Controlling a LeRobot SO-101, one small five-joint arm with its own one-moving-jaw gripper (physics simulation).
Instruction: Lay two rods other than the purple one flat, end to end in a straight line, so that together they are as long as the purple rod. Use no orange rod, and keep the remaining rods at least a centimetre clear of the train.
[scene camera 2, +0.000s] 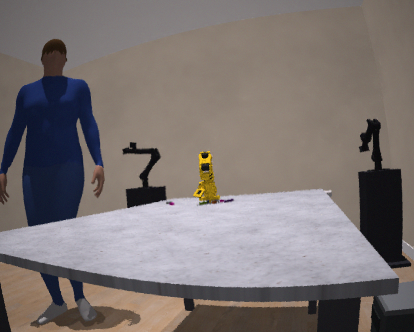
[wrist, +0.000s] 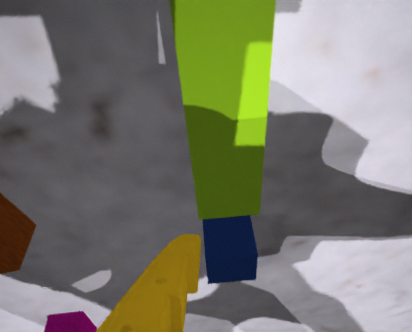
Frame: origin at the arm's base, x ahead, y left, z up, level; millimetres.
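Seen in the pictures: hand, its tool point: (scene camera 2: 209, 201) (wrist: 199, 256); arm's base, origin of its link: (scene camera 2: 208, 200).
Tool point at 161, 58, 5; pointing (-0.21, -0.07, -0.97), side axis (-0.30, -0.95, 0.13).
Pixels of each thing's middle, then the offset from my tool point to it, as dx, dy, dz. "*": a spot on its surface instead. Level surfaces: height alone.
- green rod, middle of its body: (wrist: 221, 60) (scene camera 2: 203, 202) +41, -16, +0
- short dark blue rod, middle of its body: (wrist: 229, 247) +0, -7, +0
- purple rod, middle of its body: (scene camera 2: 228, 200) -7, +91, +0
- orange-brown rod end, a spot on its surface: (wrist: 14, 237) * +20, +29, +0
- grey-white table, height of its surface: dz -5
A green rod (wrist: 225, 100) (scene camera 2: 203, 203) lies flat and runs down from the top of the wrist view. A short dark blue rod (wrist: 230, 250) is at its lower end, nearly in line with it; their ends appear to meet. My gripper (scene camera 2: 199, 193) is low at the table's far part. In the wrist view one notched yellow jaw (wrist: 172, 280) shows just left of the blue rod; the other jaw is out of the picture, so the gripper is open, with nothing held. A purple rod (scene camera 2: 228, 200) lies right of the arm's base in the scene view.
An orange-brown rod end (wrist: 14, 237) is at the wrist view's left edge, and a magenta piece (wrist: 70, 322) (scene camera 2: 171, 203) is at lower left. The small pieces lie on the grey-white table (scene camera 2: 210, 245). A person in blue (scene camera 2: 54, 130) stands behind the table at the left.
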